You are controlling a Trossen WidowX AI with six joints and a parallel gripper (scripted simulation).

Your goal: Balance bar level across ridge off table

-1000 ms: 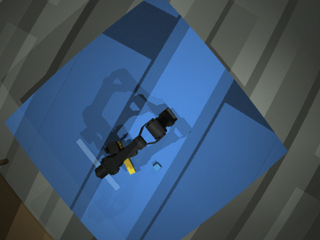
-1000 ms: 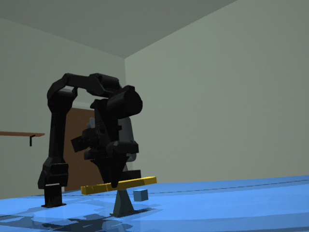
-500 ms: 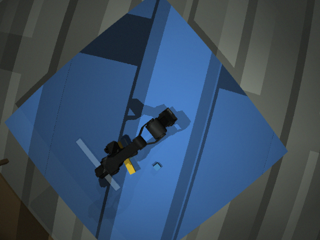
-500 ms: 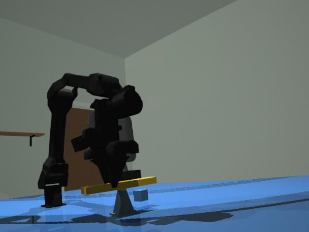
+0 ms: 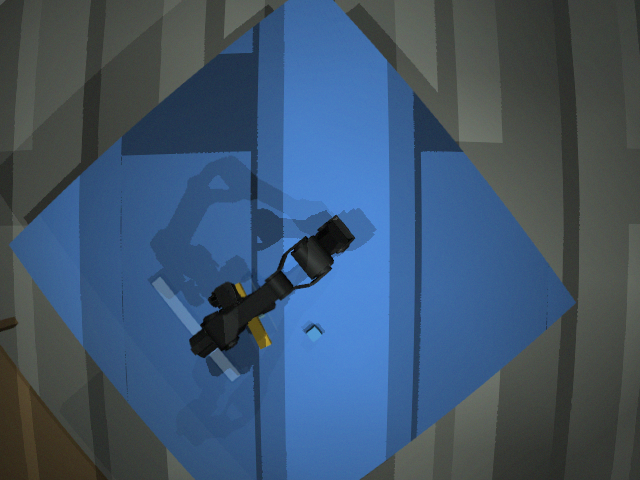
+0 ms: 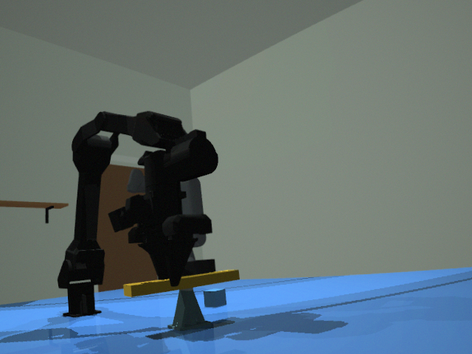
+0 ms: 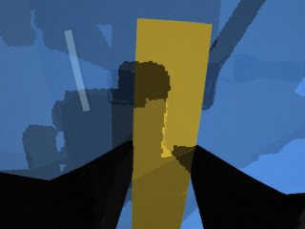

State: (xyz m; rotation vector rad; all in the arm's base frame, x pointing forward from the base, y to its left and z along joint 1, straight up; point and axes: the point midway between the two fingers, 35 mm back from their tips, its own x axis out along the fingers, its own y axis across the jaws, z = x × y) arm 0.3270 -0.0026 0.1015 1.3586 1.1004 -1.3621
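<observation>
Right now the bar is 3 cm to the left of my gripper tip and 1 cm ahead of it. Round my gripper tip: blue cube: 19 cm to the left, 9 cm behind, 5 cm below.
</observation>
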